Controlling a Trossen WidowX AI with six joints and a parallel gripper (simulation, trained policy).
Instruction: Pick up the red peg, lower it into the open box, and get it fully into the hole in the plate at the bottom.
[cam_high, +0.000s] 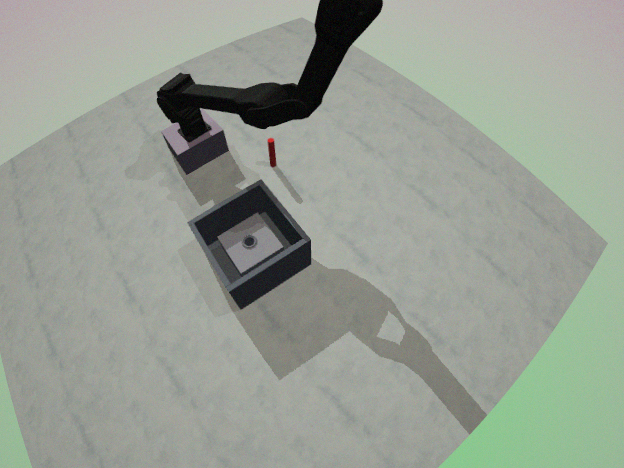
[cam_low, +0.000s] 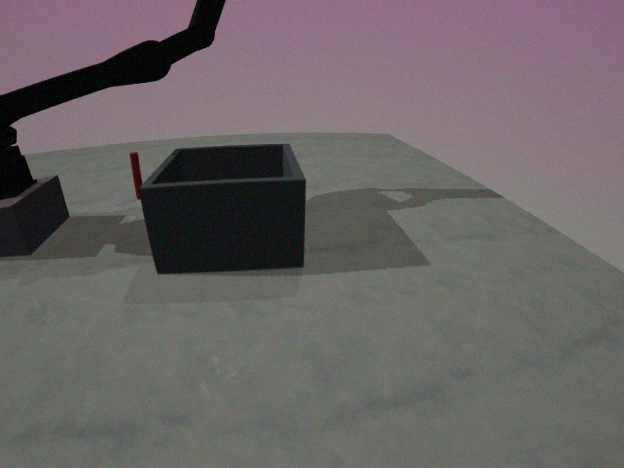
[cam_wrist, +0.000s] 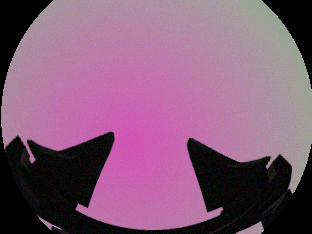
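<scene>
My gripper tip is now 6 cm past the red peg, 9 cm to the left of it and 60 cm above it. The rest, counted from my gripper tip: dark box (9 cm ahead, 26 cm to the right, 61 cm below); then plate (9 cm ahead, 26 cm to the right, 59 cm below).
</scene>
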